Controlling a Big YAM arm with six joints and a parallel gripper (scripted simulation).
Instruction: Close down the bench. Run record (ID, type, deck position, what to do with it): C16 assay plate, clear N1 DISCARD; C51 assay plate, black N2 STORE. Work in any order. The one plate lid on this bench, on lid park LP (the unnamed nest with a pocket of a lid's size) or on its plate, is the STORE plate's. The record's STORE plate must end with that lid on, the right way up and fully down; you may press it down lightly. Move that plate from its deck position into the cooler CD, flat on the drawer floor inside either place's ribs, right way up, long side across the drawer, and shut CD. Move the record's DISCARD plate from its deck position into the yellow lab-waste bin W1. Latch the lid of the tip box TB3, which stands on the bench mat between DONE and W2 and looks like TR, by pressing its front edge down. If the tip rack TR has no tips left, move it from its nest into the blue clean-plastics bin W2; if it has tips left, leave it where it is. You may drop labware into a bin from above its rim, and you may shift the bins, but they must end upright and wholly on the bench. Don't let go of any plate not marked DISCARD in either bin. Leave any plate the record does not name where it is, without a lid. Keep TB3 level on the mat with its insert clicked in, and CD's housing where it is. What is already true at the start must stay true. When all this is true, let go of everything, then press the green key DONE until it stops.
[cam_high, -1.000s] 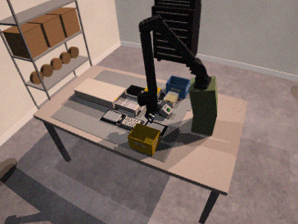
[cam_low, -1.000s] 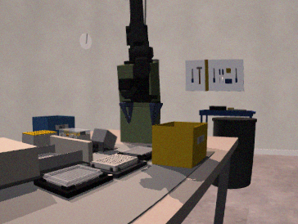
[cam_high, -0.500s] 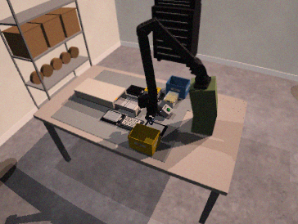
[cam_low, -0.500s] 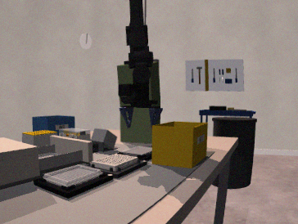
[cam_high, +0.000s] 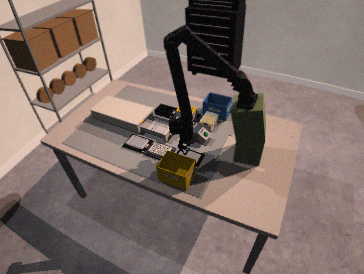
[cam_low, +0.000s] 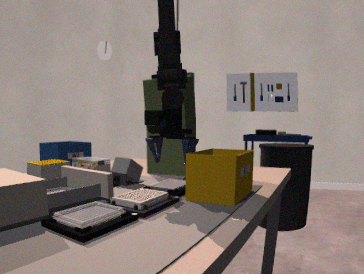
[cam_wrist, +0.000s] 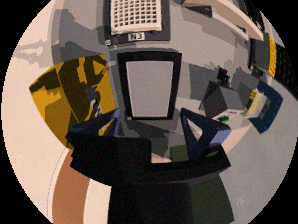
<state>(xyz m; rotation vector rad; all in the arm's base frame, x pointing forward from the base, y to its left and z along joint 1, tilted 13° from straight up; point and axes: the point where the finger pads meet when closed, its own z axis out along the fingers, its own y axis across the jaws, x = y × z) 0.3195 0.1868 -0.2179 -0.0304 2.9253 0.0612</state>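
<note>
Right now my hand is 7 cm above the clear plate lid. From my hand the other things lie so: DONE key block: 1 cm behind, 18 cm to the right, 3 cm below; green key DONE: 3 cm behind, 18 cm to the right, 2 cm below; yellow bin W1: 16 cm to the left, 5 cm below.
</note>
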